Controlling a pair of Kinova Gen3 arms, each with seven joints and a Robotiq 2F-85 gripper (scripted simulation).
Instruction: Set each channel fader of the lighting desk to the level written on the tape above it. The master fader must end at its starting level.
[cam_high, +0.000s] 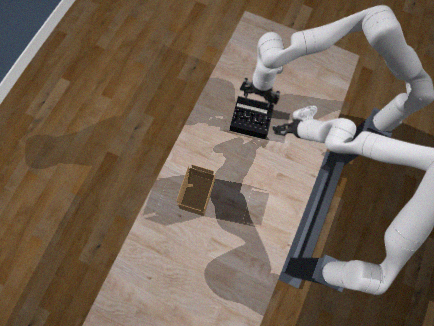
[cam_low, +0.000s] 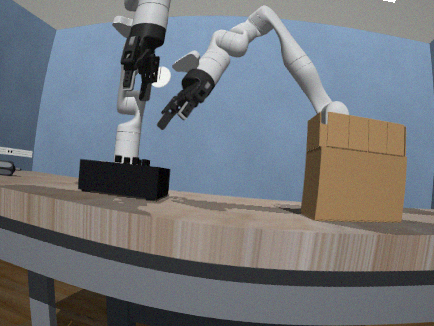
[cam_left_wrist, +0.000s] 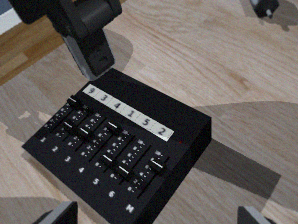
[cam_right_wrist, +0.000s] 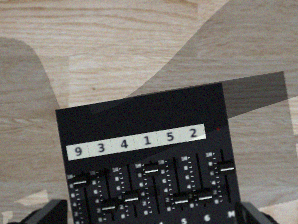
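Note:
Now: right hand 13 cm above the fader 4. Also, from my right hand: fader 5 (13 cm below, 3 cm to the left, 3 cm behind); fader 3 (13 cm below, 2 cm to the left, 2 cm ahead); fader 2 (13 cm below, 4 cm ahead, 3 cm to the left).

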